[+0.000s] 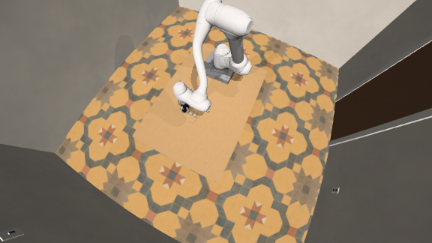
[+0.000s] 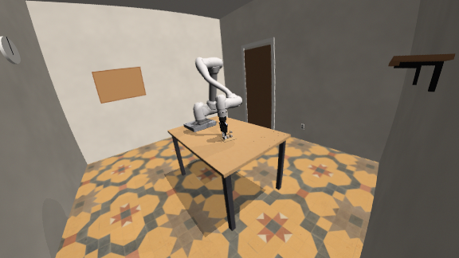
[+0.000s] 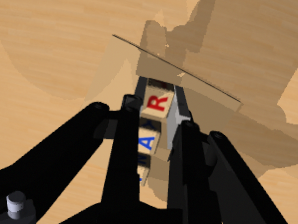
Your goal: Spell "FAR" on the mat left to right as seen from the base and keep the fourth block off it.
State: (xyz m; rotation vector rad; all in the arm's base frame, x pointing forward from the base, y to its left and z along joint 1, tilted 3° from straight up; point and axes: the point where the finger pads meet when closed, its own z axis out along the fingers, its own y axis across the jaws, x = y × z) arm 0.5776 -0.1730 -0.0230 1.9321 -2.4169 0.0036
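The R block is 30 mm below my hand. Also, from my hand: tan mat 40 mm to the left, 40 mm below, 10 mm ahead.
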